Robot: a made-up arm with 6 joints.
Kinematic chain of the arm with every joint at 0, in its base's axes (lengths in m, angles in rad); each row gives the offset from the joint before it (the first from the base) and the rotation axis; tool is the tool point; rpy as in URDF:
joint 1: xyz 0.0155 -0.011 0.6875 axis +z
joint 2: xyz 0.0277 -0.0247 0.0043 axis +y
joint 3: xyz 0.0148 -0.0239 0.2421 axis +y
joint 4: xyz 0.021 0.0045 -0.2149 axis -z
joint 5: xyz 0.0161 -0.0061 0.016 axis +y
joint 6: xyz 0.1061 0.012 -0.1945 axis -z
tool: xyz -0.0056 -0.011 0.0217 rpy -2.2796 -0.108 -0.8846
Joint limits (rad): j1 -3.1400..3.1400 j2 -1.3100..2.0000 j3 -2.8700..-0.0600 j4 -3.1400..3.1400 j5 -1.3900..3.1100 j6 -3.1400..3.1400
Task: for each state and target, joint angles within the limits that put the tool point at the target. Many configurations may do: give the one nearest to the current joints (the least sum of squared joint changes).
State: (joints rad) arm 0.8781 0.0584 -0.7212 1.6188 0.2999 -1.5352
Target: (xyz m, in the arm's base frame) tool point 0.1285 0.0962 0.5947
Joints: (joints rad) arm 0.6004 -0.4589 -0.1134 1.4478 1.0150 -1.4303
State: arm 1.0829 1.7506 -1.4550 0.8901 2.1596 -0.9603
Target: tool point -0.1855 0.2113 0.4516
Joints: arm 1.8327 1.5904 -1.7376 1.2955 2.0548 -0.9955
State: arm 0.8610 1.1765 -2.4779 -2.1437 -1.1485 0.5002
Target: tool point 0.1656 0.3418 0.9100
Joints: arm 0.7549 0.6330 -2.6880 -1.9213 -1.2430 0.4902
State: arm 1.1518 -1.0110 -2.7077 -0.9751 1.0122 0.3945
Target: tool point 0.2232 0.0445 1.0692
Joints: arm 1.1012 -0.6186 -1.8829 -0.7817 1.6387 0.4257
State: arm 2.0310 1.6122 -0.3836 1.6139 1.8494 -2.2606
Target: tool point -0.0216 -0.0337 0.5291
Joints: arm 1.8704 0.9151 -0.1580 1.5888 1.1115 -2.2589
